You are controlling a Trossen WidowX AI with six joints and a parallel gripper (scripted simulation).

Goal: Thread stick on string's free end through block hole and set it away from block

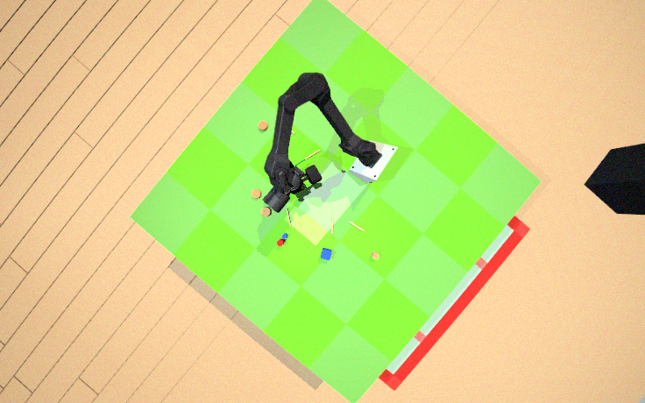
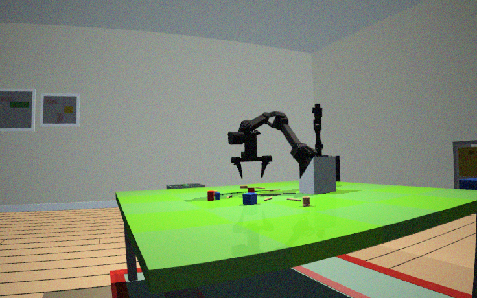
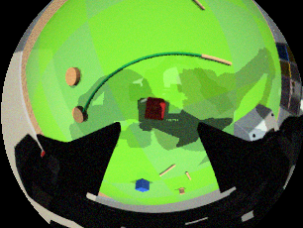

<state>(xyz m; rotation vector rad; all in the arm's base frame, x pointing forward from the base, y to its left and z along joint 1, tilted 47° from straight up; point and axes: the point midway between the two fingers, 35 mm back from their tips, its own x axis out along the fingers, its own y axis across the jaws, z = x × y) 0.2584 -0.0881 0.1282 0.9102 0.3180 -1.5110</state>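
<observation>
My gripper tip is 6 cm above the red block. Round my gripper tip: red cylinder (23 cm ahead, 8 cm to the left, 5 cm below); thin wooden stick (13 cm behind, 6 cm to the right, 7 cm below); round wooden button (18 cm ahead, 5 cm to the right, 7 cm below).
</observation>
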